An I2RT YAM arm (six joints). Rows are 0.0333 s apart.
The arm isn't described. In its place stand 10 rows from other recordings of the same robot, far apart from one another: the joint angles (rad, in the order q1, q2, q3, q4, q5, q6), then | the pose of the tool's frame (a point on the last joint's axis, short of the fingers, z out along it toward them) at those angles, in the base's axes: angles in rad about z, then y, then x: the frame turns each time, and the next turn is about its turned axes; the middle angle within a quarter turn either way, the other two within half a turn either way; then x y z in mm.
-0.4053, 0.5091, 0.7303, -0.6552, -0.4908, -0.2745 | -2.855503 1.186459 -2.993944 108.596 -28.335 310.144
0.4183, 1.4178, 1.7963, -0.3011, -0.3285, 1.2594 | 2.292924 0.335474 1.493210 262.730 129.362 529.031
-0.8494, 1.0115, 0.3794, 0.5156, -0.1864, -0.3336 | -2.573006 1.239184 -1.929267 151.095 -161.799 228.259
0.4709, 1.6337, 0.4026, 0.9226, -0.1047, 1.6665 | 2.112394 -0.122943 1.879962 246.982 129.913 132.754
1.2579, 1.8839, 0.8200, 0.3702, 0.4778, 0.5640 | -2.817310 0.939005 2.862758 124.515 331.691 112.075
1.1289, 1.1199, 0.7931, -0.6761, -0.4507, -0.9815 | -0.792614 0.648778 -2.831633 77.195 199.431 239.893
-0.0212, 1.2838, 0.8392, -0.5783, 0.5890, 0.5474 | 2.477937 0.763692 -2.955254 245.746 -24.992 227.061
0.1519, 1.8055, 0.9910, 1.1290, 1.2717, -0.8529 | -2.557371 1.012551 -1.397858 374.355 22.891 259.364
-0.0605, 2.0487, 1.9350, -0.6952, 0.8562, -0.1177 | -3.103723 0.670454 -2.220715 456.363 -54.583 309.319
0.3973, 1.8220, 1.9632, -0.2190, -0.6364, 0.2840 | 2.786276 1.234842 1.761555 380.998 182.817 455.120
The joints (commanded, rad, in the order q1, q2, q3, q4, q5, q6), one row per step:
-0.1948, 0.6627, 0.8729, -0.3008, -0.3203, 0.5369
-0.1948, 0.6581, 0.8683, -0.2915, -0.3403, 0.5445
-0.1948, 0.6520, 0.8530, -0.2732, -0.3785, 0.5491
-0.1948, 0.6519, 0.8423, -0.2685, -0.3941, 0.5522
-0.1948, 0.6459, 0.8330, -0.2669, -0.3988, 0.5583
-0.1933, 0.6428, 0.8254, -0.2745, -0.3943, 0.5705
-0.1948, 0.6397, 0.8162, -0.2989, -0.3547, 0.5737
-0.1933, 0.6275, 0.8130, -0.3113, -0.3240, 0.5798
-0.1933, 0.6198, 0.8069, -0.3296, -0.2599, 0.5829
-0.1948, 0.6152, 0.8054, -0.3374, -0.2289, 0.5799
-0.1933, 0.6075, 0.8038, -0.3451, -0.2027, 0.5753
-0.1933, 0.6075, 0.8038, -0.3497, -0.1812, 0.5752
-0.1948, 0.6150, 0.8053, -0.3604, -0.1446, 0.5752
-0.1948, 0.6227, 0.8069, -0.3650, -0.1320, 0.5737
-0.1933, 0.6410, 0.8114, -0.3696, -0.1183, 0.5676
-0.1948, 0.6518, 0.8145, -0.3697, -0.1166, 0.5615
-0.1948, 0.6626, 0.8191, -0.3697, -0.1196, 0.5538
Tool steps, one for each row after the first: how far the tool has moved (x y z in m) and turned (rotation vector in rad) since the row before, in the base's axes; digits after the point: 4 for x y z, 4 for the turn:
-0.0007, 0.0008, 0.0001, 0.0074, -0.0084, 0.0193
-0.0001, 0.0013, -0.0024, 0.0056, -0.0087, 0.0378
0.0009, 0.0003, -0.0031, 0.0053, 0.0062, 0.0153
-0.0006, 0.0003, -0.0022, 0.0067, 0.0028, 0.0042
-0.0001, 0.0001, -0.0030, 0.0139, 0.0144, -0.0039
0.0000, -0.0016, -0.0054, 0.0049, 0.0313, -0.0412
-0.0026, -0.0003, -0.0009, 0.0029, 0.0050, -0.0297
-0.0013, -0.0020, -0.0032, -0.0021, 0.0183, -0.0639
-0.0011, -0.0011, -0.0008, -0.0065, 0.0053, -0.0318
-0.0018, -0.0004, -0.0005, -0.0080, 0.0022, -0.0238
-0.0001, -0.0008, -0.0005, -0.0024, 0.0051, -0.0212
0.0014, -0.0018, -0.0016, -0.0026, 0.0175, -0.0376
0.0016, -0.0008, -0.0009, -0.0016, 0.0110, -0.0121
0.0038, -0.0010, -0.0013, -0.0050, 0.0190, -0.0108
0.0022, -0.0007, -0.0003, -0.0048, 0.0082, -0.0019
0.0022, -0.0003, 0.0002, -0.0057, 0.0065, 0.0045

